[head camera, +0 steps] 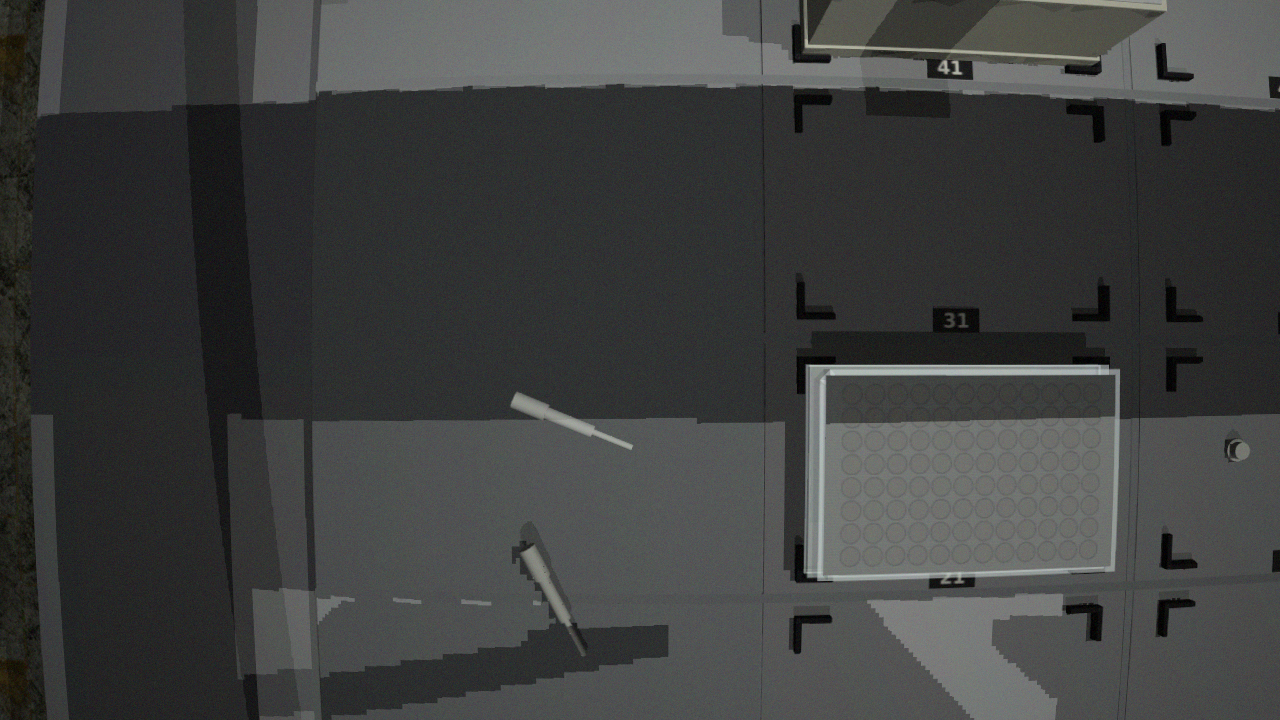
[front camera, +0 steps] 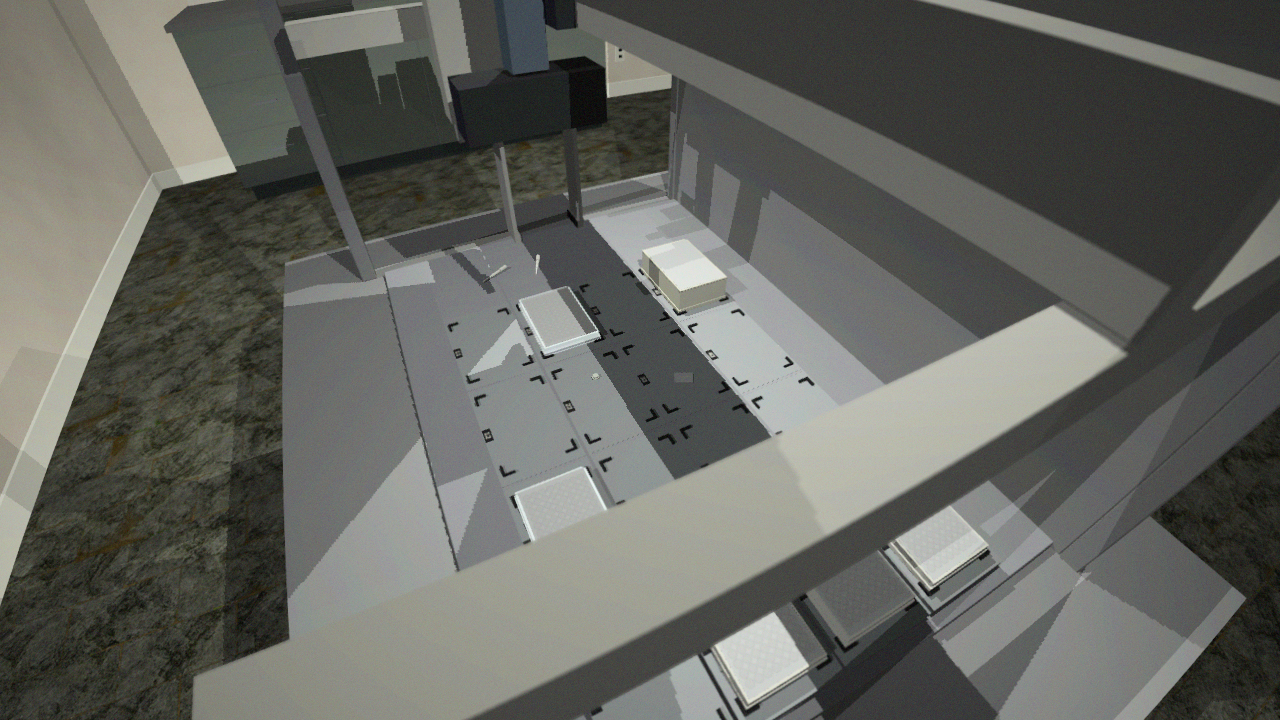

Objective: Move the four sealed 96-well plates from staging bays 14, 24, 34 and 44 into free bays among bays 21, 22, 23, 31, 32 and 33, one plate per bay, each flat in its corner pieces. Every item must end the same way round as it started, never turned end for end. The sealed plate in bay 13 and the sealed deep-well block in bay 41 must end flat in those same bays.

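Places are measured from the robot's base along level axes (x left, y up, z ahead), in millimetres.
Pixels of known places: gripper, fingertip midpoint: [front camera: 545, 228]; robot's base at its link origin: [front camera: 450, 326].
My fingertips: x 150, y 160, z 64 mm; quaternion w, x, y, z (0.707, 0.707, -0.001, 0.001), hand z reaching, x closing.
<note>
For each thing: its top centre in the pictures, then the offset to it from my fingertips. "pt": a spot on its surface instead.
- bay 24 at a spot on its surface: [front camera: 760, 660] pt dx -13, dy -131, dz +530 mm
- shaded bay 34 at a spot on its surface: [front camera: 859, 598] pt dx +99, dy -131, dz +529 mm
- bay 44 at a spot on its surface: [front camera: 941, 544] pt dx +211, dy -131, dz +528 mm
- cream deep-well block at its top centre: [front camera: 683, 263] dx +214, dy -118, dz +0 mm
- small pale knob at its top centre: [head camera: 1242, 451] [front camera: 595, 375] dx +5, dy -156, dz +131 mm
- small grey card at its top centre: [front camera: 683, 377] dx +110, dy -159, dz +185 mm
A sealed plate [front camera: 559, 319] [head camera: 962, 474] lies in bay 21 and looks flat; its lower right corner piece is hidden. My gripper [front camera: 546, 232] is open and empty behind that bay, its jaws apart; it does not show in the head view. In the front view, staging plates lie in bay 24 [front camera: 760, 660], shaded bay 34 [front camera: 859, 598] and bay 44 [front camera: 941, 544]; the visible part of bay 14 holds no plate. The sealed plate [front camera: 562, 504] in bay 13 is partly hidden by the front beam. The cream deep-well block [front camera: 684, 274] [head camera: 975, 31] stands in bay 41.
A small pale knob [front camera: 595, 376] [head camera: 1237, 450] is in bay 22. A small grey card [front camera: 683, 377] lies in bay 32. Two slim white sticks, one [front camera: 496, 272] [head camera: 553, 586] and another [front camera: 537, 263] [head camera: 568, 420], lie behind the bays. A wide beam [front camera: 671, 528] crosses the front view.
</note>
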